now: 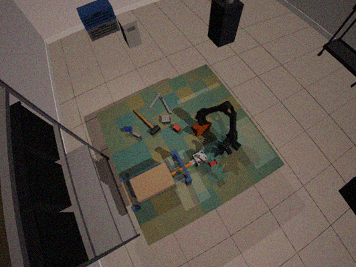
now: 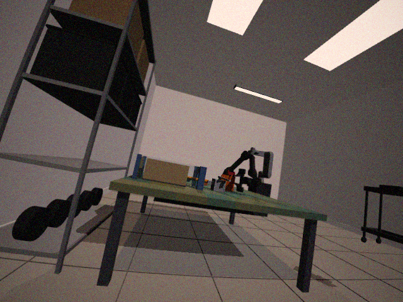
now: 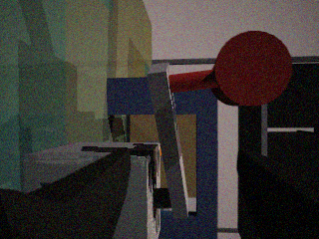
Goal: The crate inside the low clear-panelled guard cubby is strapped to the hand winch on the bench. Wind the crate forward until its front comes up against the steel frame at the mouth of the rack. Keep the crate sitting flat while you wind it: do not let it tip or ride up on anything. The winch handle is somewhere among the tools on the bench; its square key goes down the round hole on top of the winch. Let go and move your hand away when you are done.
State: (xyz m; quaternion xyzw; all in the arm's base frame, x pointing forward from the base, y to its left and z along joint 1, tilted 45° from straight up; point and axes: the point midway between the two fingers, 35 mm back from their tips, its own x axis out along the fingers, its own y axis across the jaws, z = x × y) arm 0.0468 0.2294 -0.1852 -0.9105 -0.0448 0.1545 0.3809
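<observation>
Now: gripper tip 7 cm short of the red-knobbed crank handle and 1 cm to the right of it. From my gripper tip the other things lie so: red knob (5 cm ahead, 4 cm to the left, 2 cm above); winch (8 cm below, 8 cm ahead, 6 cm to the right); grey block (53 cm to the right, 18 cm ahead, 10 cm below).
</observation>
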